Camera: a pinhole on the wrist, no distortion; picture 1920 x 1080 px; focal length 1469.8 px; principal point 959.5 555.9 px. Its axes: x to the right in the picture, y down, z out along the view. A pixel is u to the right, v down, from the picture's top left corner.
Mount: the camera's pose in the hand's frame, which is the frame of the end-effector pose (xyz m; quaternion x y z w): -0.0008 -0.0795 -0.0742 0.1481 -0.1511 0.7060 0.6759
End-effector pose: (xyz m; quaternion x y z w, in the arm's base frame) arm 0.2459 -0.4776 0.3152 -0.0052 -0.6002 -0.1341 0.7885
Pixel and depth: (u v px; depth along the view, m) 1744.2 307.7 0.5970
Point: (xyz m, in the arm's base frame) -0.3088 -0.4252 0.5632
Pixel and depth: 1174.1 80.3 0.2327
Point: 0.0888 -0.6036 0.4065
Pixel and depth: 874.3 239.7 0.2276
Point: 0.0969 -0.6431 0.3702
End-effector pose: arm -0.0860 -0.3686 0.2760 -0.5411 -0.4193 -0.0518 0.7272
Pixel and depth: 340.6 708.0 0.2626
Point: -0.3192 -0.3968 0.4843
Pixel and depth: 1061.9 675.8 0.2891
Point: -0.3065 -0.2883 0.4076
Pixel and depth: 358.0 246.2 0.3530
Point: -0.3252 -0.3261 0.6051
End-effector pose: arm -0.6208 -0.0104 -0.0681 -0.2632 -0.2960 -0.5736 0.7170
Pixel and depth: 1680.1 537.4 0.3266
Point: -0.7238 0.1844 0.1317
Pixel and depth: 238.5 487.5 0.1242
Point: -0.8031 -0.0438 -0.0457
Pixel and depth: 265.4 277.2 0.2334
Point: -0.8926 -0.0321 0.0421
